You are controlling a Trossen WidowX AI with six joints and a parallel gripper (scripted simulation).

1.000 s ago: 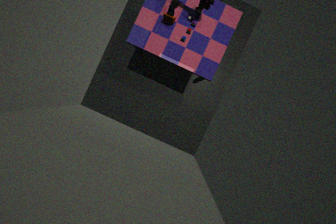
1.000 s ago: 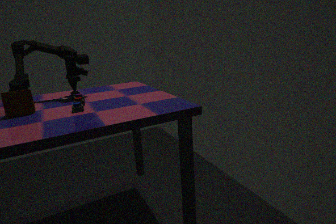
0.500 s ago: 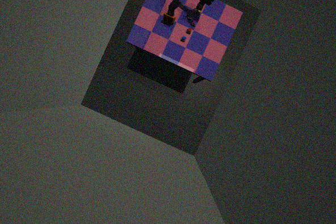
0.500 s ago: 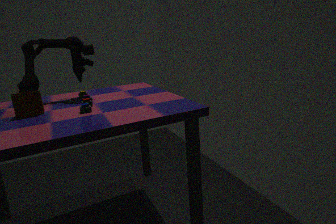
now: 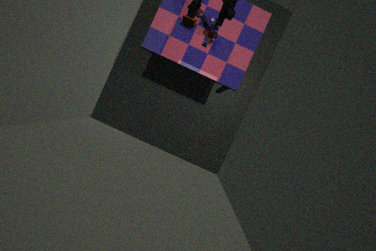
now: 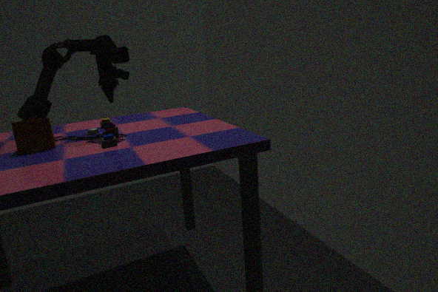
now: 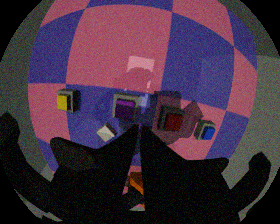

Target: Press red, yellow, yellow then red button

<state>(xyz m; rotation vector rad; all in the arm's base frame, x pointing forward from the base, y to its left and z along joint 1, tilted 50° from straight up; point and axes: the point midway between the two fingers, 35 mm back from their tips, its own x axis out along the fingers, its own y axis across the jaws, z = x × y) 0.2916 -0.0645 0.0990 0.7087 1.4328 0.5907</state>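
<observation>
My gripper tip is now 3 cm past the red button, 8 cm to the left of it and 10 cm above it. The rest, counted from my gripper tip: pale block 8 cm behind, 6 cm to the left, 12 cm below; purple button 1 cm behind, 2 cm to the left, 10 cm below; yellow button 1 cm behind, 17 cm to the left, 10 cm below.
</observation>
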